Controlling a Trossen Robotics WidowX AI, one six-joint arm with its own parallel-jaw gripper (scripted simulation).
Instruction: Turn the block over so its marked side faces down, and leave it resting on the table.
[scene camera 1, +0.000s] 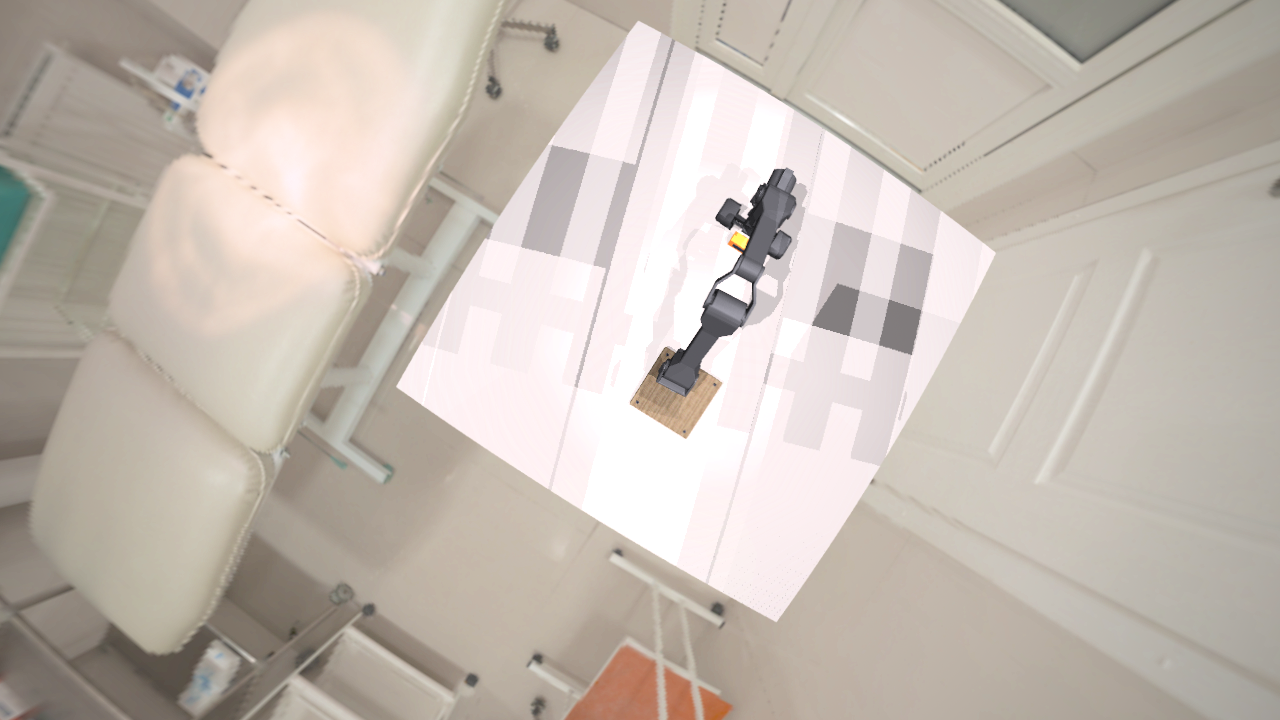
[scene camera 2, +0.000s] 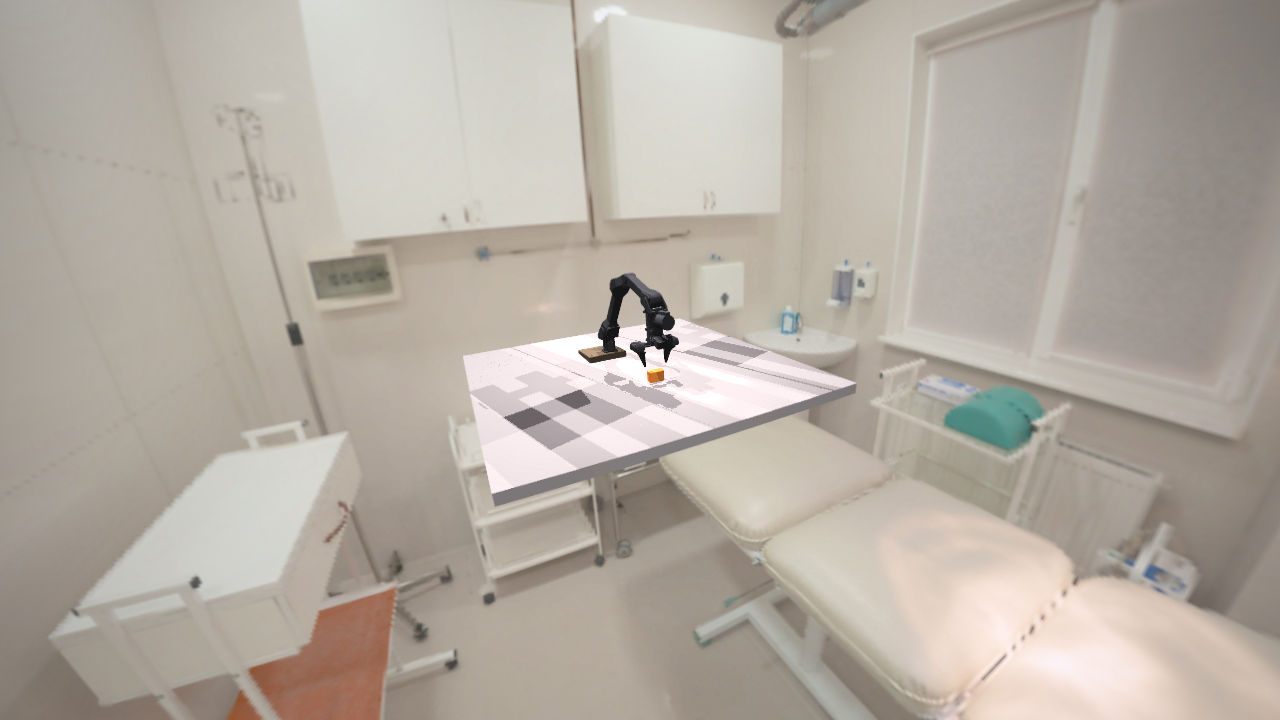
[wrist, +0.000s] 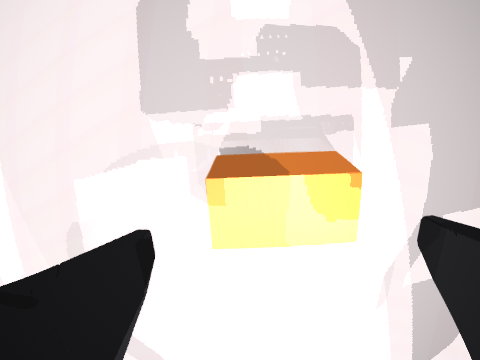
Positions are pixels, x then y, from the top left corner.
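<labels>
You can see the gripper in scene camera 1 (745, 238), and it's visible in scene camera 2 and the wrist view as well. On the gripper, (wrist: 95, 298) and (scene camera 2: 666, 354) are the same spot.
</labels>
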